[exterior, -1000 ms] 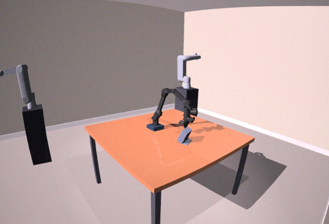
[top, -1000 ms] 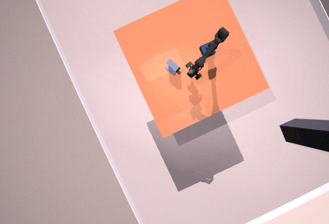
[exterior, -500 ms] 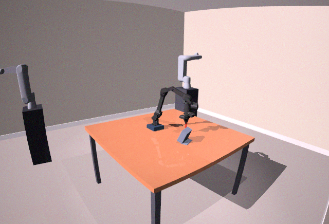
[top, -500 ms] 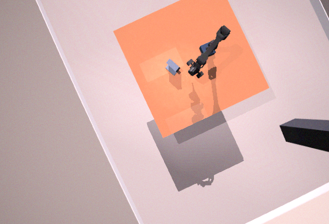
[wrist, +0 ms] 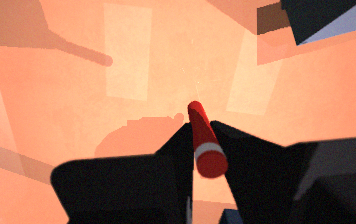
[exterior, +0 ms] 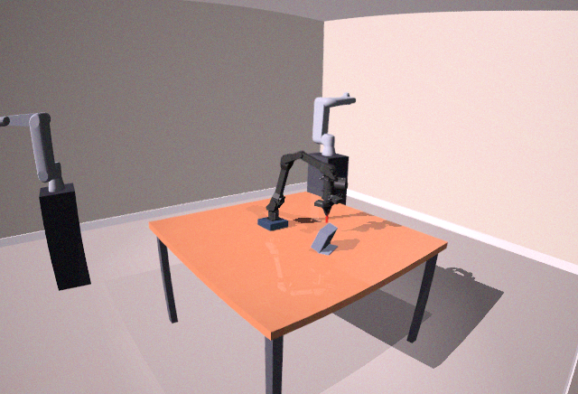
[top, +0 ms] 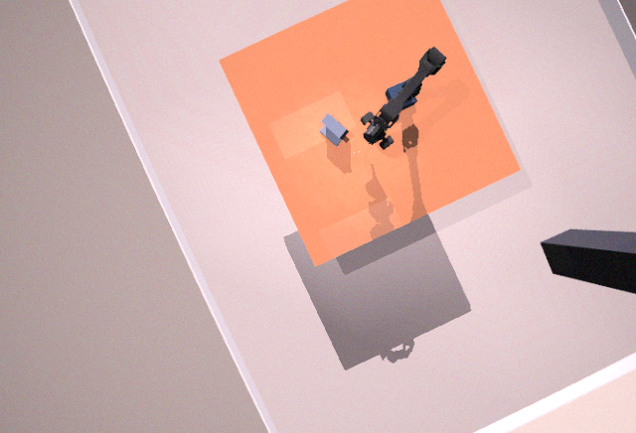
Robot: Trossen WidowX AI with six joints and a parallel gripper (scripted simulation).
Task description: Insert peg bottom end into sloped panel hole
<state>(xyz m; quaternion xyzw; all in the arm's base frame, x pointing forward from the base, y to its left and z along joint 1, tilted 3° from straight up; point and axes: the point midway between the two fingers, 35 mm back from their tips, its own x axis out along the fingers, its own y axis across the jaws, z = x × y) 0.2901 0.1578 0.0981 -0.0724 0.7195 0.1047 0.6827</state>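
My gripper tip is now 140 mm short of the sloped panel, 140 mm to the left of it and 50 mm above it. The rest, counted from my gripper tip: red peg (20 mm above).
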